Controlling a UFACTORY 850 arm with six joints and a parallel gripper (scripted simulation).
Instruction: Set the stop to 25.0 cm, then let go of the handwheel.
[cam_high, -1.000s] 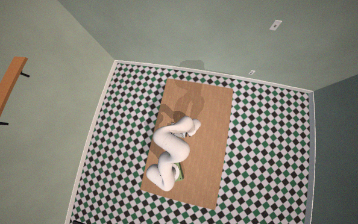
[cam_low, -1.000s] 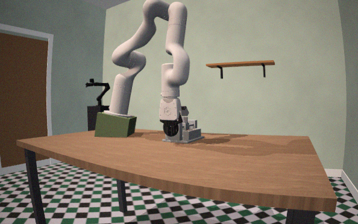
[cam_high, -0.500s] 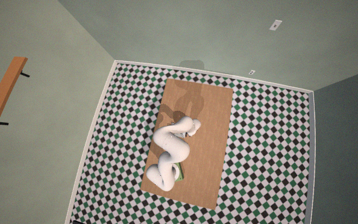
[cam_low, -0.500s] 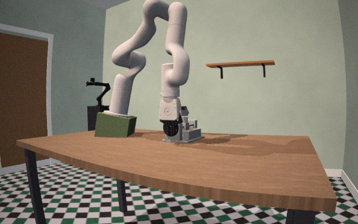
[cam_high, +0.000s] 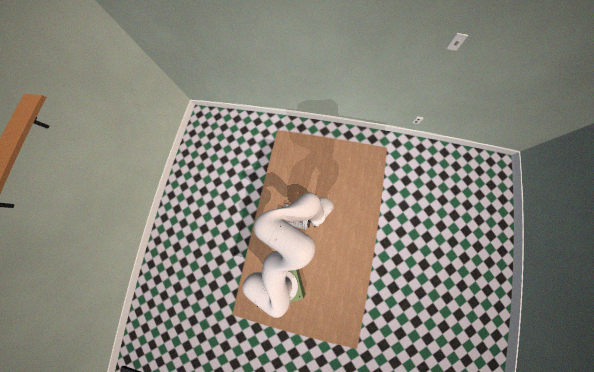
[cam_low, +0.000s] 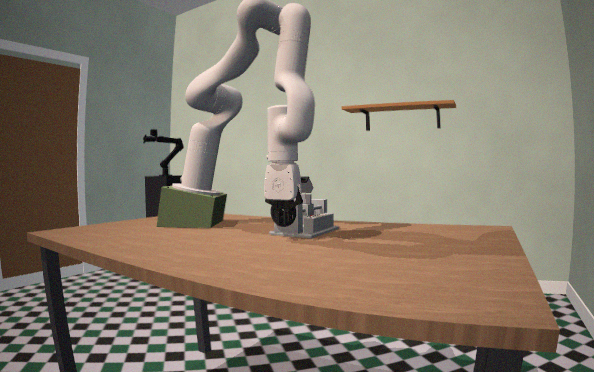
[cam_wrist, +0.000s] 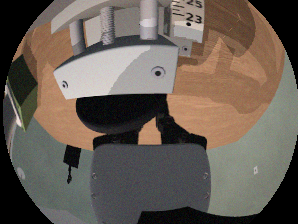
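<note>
Now: hand 2 cm to the right of the handwheel.
</note>
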